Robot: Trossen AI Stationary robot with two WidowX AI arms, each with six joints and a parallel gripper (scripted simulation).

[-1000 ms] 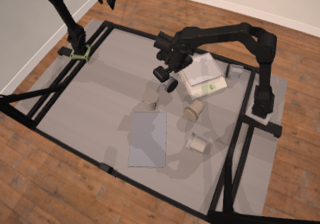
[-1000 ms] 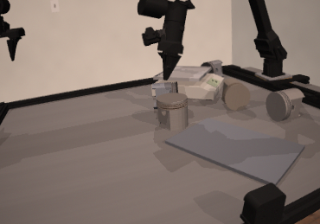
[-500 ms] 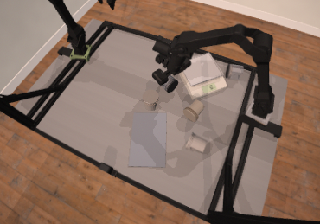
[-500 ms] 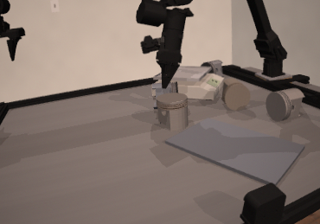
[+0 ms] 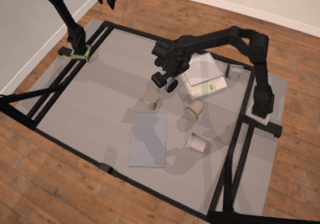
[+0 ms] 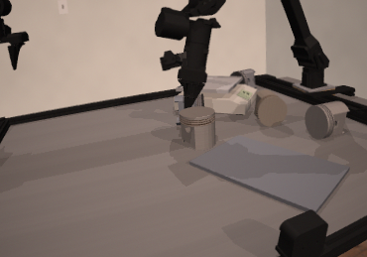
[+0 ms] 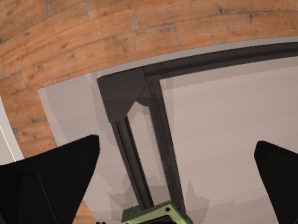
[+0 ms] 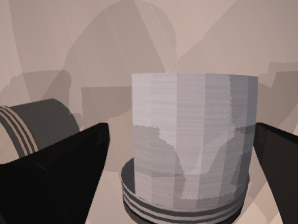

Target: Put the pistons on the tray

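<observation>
Now: the dark piston 10 mm behind my right hand, 10 mm to the right of it and 40 mm below it. Round my right hand: weighing scale: 110 mm ahead, 130 mm to the right, 40 mm below; flat steel tray: 280 mm behind, 20 mm to the right, 70 mm below.
</observation>
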